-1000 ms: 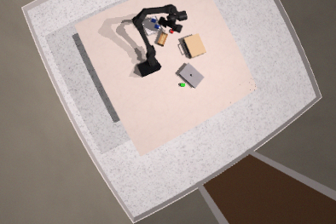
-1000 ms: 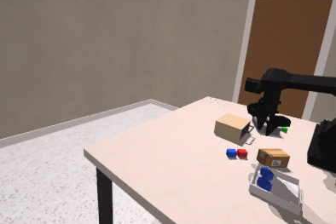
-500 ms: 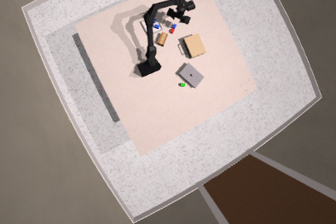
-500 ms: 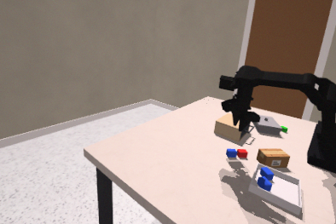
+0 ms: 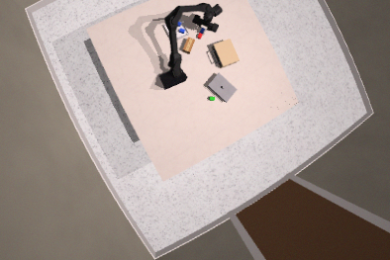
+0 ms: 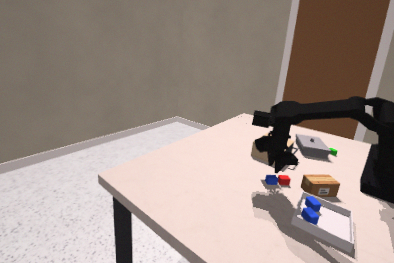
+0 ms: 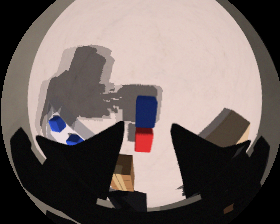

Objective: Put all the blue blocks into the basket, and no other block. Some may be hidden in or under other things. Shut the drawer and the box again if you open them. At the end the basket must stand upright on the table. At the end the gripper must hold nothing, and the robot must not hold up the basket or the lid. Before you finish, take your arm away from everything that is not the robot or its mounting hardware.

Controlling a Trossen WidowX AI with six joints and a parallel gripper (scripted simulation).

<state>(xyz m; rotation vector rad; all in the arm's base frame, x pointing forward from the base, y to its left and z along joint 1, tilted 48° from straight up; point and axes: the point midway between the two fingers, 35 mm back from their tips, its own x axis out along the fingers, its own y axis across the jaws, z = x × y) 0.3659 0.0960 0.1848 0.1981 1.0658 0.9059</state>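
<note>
The red block lies 80 mm below my hand, 40 mm behind it and 30 mm to the right of it. Also, from my hand: grey basket (170 mm behind, 110 mm to the left, 80 mm below); then tan drawer unit (250 mm to the right, 60 mm below, 50 mm ahead); then cardboard box (160 mm behind, 60 mm below, 50 mm to the right).
</note>
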